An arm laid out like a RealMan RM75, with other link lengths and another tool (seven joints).
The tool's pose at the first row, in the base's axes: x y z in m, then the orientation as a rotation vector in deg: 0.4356 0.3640 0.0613 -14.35 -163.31 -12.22
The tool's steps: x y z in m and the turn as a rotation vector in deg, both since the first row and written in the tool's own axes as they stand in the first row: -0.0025 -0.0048 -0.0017 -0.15 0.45 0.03; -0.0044 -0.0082 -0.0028 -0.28 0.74 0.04; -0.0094 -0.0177 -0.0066 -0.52 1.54 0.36; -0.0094 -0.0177 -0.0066 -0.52 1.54 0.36; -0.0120 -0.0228 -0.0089 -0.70 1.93 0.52; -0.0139 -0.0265 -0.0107 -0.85 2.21 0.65; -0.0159 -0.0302 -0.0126 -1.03 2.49 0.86; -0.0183 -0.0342 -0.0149 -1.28 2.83 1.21
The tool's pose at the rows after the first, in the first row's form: 0.4375 0.3587 0.0616 -14.34 -162.85 -12.46; 0.4389 0.3549 0.0617 -14.33 -162.56 -12.66; 0.4428 0.3442 0.0628 -14.69 -161.70 -12.99; 0.4428 0.3442 0.0628 -14.69 -161.70 -12.99; 0.4449 0.3385 0.0636 -14.88 -161.27 -13.23; 0.4465 0.3343 0.0644 -15.05 -160.97 -13.44; 0.4481 0.3301 0.0652 -15.33 -160.64 -13.66; 0.4502 0.3254 0.0662 -15.80 -160.22 -13.97
